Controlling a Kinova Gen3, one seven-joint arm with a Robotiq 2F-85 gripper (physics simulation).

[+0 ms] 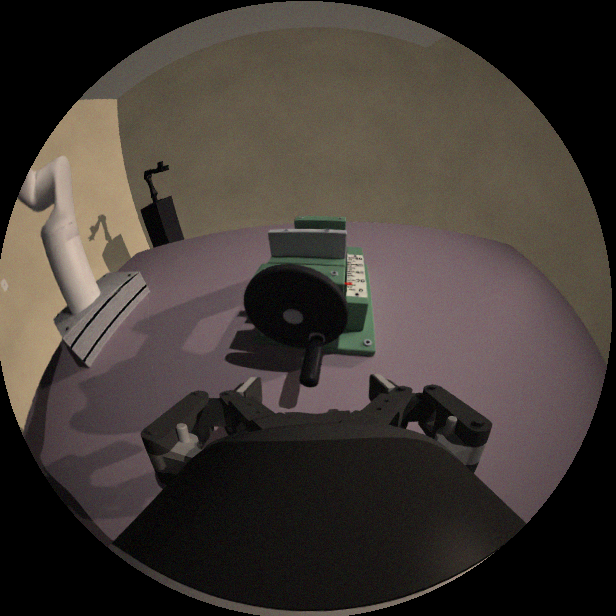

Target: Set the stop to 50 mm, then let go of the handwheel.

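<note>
A green stop fixture (pixel 339 293) sits mid-table. On its near face is a black handwheel (pixel 294 305) with a black crank handle (pixel 312 360) sticking out toward me at the bottom of the wheel. A grey stop block (pixel 307 242) stands at the far end. A white scale (pixel 356 274) runs along the right side with a small red pointer (pixel 348 284); the numbers are too small to read. My gripper (pixel 317 383) is open and empty, fingers spread either side of the handle's tip, just short of it and not touching.
The robot's white arm base (pixel 63 241) stands on a grey mount (pixel 103 316) at the table's left edge. A dark stand with a small arm (pixel 160 212) is beyond the table's far left. The purple table curves off at right.
</note>
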